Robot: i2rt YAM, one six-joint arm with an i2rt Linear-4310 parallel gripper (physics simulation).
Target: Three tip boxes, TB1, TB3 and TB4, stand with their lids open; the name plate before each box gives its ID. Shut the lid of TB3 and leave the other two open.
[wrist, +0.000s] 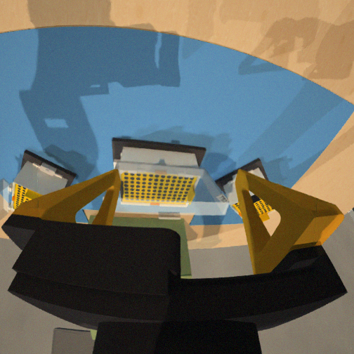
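Observation:
The middle tip box (159, 189) shows between the two fingers, with its yellow, dark-holed tip rack facing up and its pale open lid part and dark edge behind it. A second tip box (42, 176) stands at the left, partly behind the left finger. A third tip box (229, 186) stands at the right, partly behind the right finger. A small name plate (223, 198) lies by the right box; its text is too blurred to read, so I cannot tell from it which box is TB3. My gripper (177, 175) is wide open and empty, its fingertips on either side of the middle box's image.
The boxes stand on a blue mat (210, 75) on a wooden table (210, 17). A green block (183, 250) is nearer, partly hidden by the gripper body. A clear panel (207, 192) sticks out at the middle box's right. Arm shadows cross the mat.

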